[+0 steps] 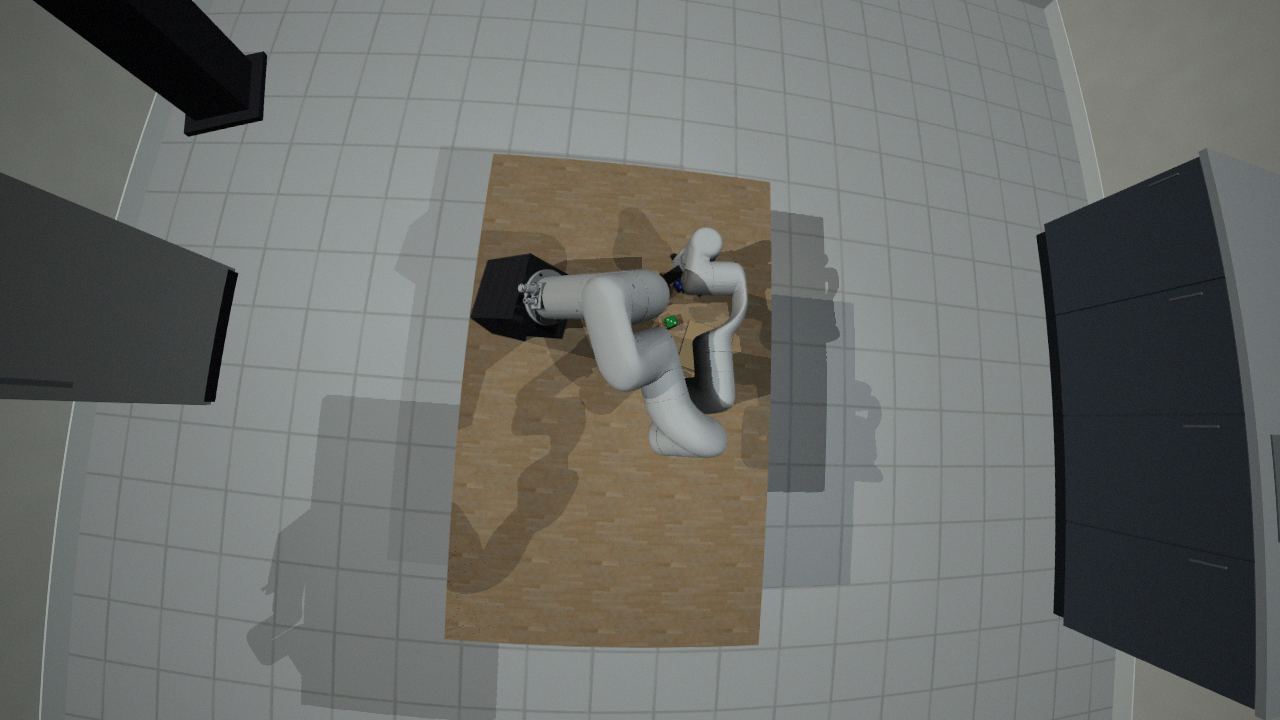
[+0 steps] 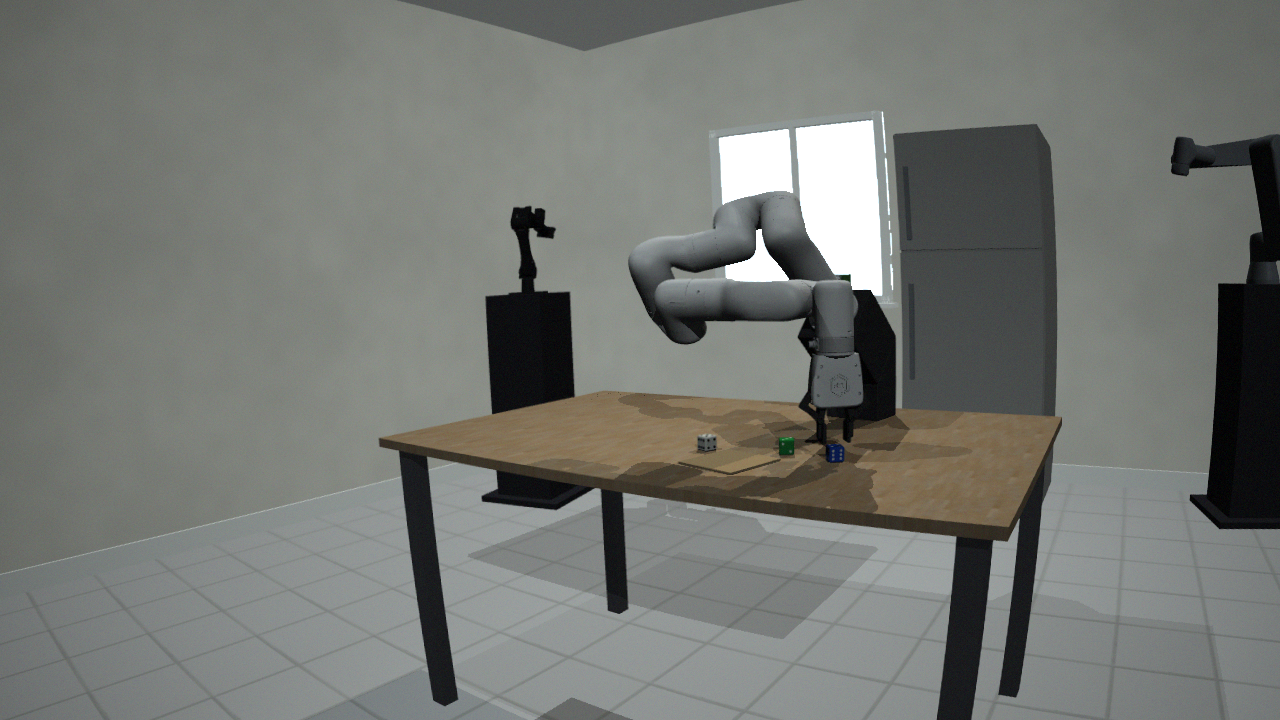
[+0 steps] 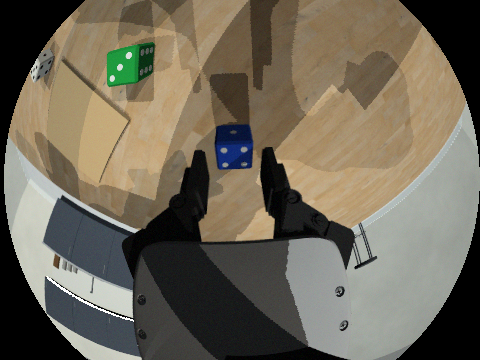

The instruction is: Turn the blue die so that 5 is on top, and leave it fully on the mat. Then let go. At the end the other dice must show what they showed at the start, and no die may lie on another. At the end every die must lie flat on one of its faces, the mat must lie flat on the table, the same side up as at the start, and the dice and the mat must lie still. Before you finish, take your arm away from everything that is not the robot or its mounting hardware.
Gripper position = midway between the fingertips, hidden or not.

I see my gripper point(image 2: 834, 442), a blue die point(image 3: 233, 144), a green die point(image 3: 129, 65) and a tan mat point(image 3: 84, 126).
My gripper is seen too in image 3 point(image 3: 234, 162).
